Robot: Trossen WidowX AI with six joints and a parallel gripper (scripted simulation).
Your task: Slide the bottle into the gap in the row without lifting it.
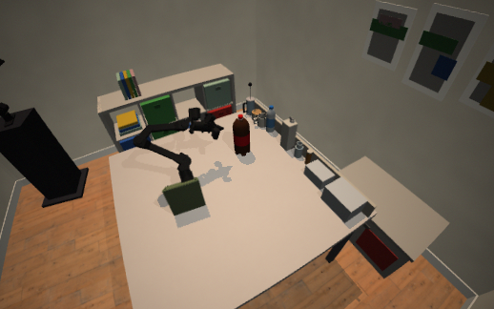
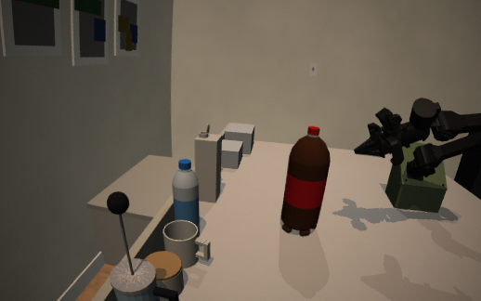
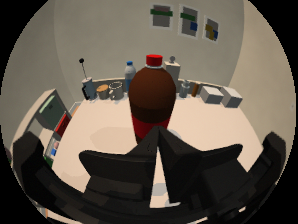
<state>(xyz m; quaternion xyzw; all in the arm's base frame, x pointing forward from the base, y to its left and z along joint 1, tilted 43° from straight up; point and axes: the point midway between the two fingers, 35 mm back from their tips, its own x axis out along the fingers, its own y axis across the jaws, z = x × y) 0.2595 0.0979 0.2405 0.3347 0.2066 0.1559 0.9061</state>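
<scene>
My hand is 150 mm short of the dark cola bottle, 110 mm above it and 30 mm to the right of it. The rest, counted from my hand: water bottle (430 mm ahead, 180 mm to the left, 160 mm below); lidded jar (390 mm ahead, 360 mm to the left, 230 mm below).
</scene>
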